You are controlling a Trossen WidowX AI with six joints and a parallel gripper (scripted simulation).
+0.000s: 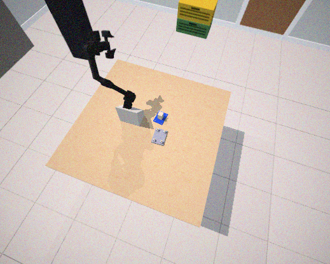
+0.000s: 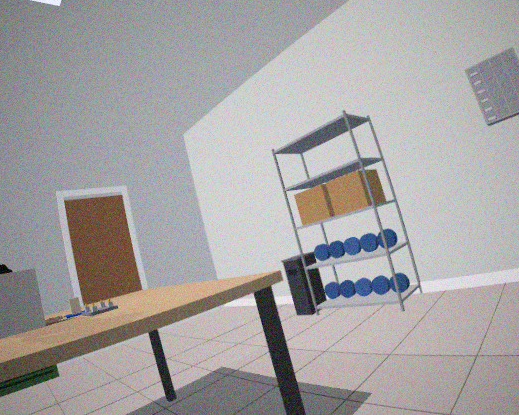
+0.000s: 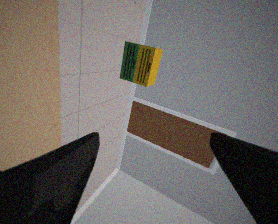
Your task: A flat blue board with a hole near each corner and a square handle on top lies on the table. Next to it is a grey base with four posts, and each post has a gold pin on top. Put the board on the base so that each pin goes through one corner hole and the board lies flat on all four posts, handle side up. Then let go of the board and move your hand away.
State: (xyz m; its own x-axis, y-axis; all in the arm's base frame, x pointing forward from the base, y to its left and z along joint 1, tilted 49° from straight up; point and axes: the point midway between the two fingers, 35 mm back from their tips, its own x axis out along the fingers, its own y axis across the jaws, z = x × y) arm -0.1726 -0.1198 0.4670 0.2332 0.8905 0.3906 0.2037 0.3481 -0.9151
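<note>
My gripper tip is now 540 mm above the flat blue board, 420 mm short of it and 230 mm to the left of it. From my gripper tip the other things lie so: grey base 560 mm below, 460 mm ahead, 420 mm to the right.
</note>
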